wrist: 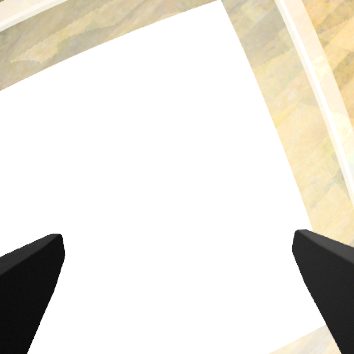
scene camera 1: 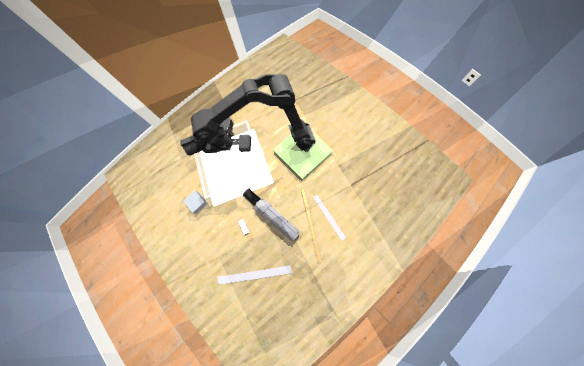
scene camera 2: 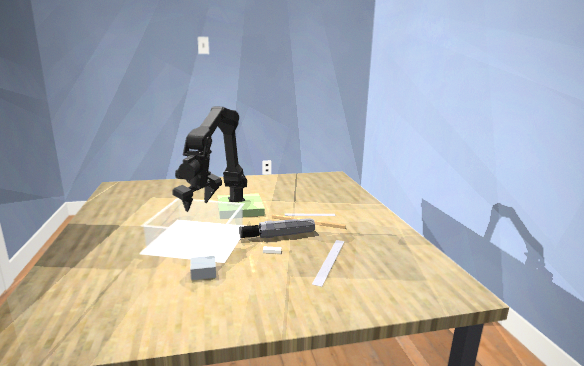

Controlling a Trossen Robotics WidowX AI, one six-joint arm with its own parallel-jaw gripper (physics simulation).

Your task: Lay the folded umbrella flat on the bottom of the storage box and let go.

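Frame: origin at the arm's base, x back, y right, z up, level; metres.
Seen in the pictures: gripper, fingertip midpoint: (wrist: 179,243) (scene camera 1: 234,148) (scene camera 2: 196,207); arm's base, link origin: (scene camera 1: 305,143) (scene camera 2: 236,199).
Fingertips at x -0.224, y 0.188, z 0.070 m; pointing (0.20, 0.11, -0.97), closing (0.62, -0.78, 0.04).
Pixels of each thing's middle, then the offset from my fingertips to it.
- folded umbrella, body centre: (scene camera 2: 277,228) (scene camera 1: 270,214) dx -0.101, dy -0.274, dz -0.076 m
- storage box, body centre: (wrist: 116,269) (scene camera 2: 197,226) (scene camera 1: 230,161) dx -0.047, dy +0.005, dz -0.055 m
- grey block, body centre: (scene camera 2: 203,267) (scene camera 1: 195,202) dx -0.278, dy +0.015, dz -0.085 m
- small white piece, body centre: (scene camera 2: 272,249) (scene camera 1: 243,226) dx -0.214, dy -0.219, dz -0.097 m
- wooden stick, body centre: (scene camera 2: 307,221) (scene camera 1: 311,224) dx -0.028, dy -0.421, dz -0.097 m
The folded umbrella (scene camera 1: 276,219) (scene camera 2: 287,228), grey with a black handle, lies on the table outside the storage box. Its handle end is close to the box's near right corner. The storage box (scene camera 2: 154,231) (wrist: 316,75) has see-through walls and a white panel (scene camera 1: 235,172) (scene camera 2: 192,242) (wrist: 165,150) low within its outline; whether this panel is the bottom is hard to tell. My gripper (scene camera 1: 236,134) (scene camera 2: 197,205) (wrist: 179,243) is open and empty, pointing down above the box's back part. The umbrella does not show in the wrist view.
A green base plate (scene camera 1: 302,167) (scene camera 2: 242,212) carries the arm. A grey block (scene camera 1: 195,202) (scene camera 2: 203,268) and a small white piece (scene camera 1: 243,227) (scene camera 2: 272,250) lie near the box. A wooden stick (scene camera 1: 310,225) and two pale strips (scene camera 1: 255,275) (scene camera 1: 329,217) lie around the umbrella.
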